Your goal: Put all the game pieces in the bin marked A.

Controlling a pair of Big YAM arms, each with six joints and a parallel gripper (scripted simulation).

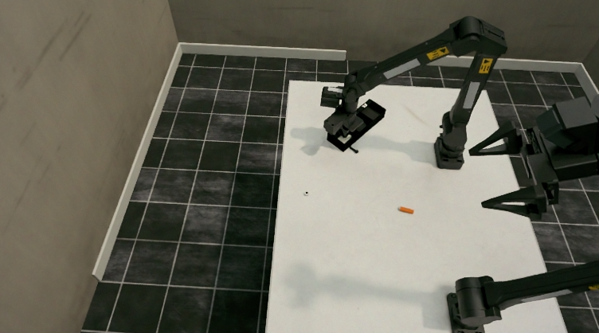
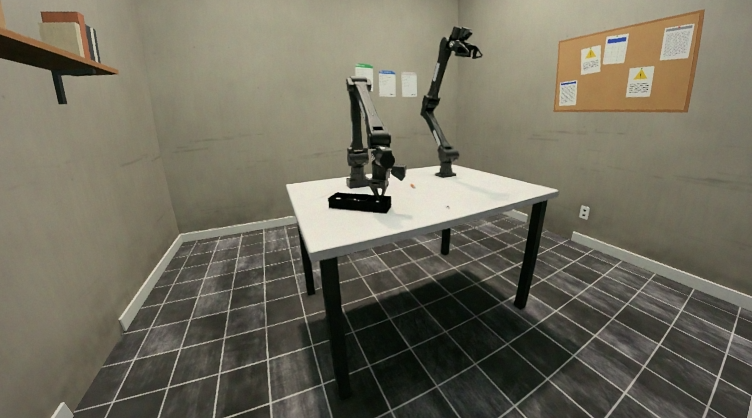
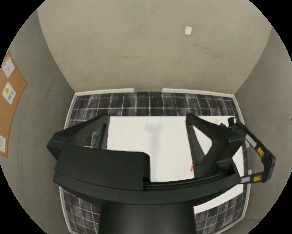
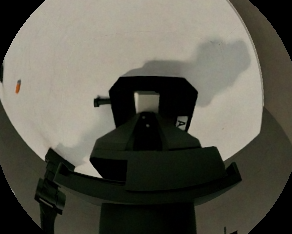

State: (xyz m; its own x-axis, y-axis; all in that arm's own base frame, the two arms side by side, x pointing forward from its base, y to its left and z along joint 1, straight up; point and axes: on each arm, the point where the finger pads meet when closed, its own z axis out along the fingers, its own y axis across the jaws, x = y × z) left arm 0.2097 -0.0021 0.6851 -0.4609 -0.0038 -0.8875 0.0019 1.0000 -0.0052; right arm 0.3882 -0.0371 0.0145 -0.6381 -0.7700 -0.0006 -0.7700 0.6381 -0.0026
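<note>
Right now the black die is right at my right hand. Also, from my right hand: orange cylinder: 230 mm behind, 270 mm to the left, 30 mm below; dark screw: 50 mm behind, 40 mm to the left, 30 mm below; black bin: 50 mm behind, 70 mm to the right, 20 mm below.
</note>
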